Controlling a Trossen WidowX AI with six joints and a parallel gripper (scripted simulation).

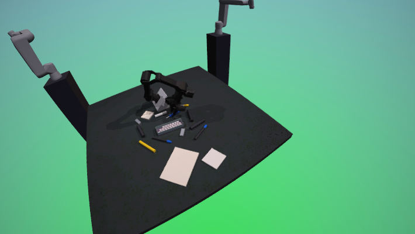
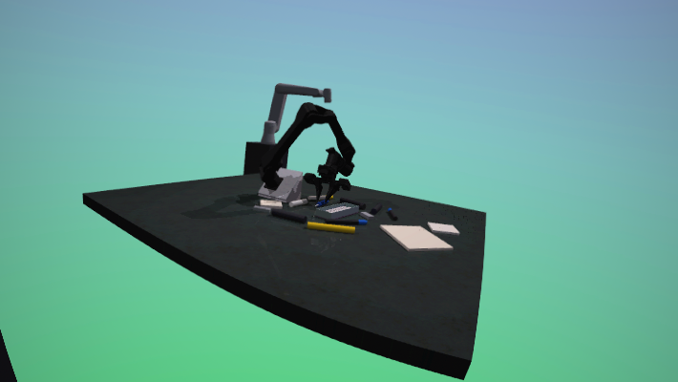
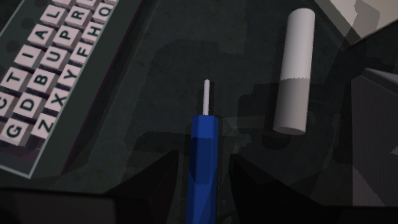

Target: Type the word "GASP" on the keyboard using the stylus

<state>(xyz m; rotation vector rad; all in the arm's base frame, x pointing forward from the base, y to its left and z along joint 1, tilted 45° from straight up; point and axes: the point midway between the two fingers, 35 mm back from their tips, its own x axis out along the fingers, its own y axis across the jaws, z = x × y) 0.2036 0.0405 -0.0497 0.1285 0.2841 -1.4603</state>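
Now: the grey block 200 mm ahead of my gripper tip, 10 mm to the right of it and 10 mm below it. Round my gripper tip: blue stylus: 10 mm to the right, 10 mm below; yellow marker: 190 mm ahead, 260 mm to the right, 10 mm below; white yellow-tipped pen: 50 mm behind, 110 mm to the left, 10 mm below.
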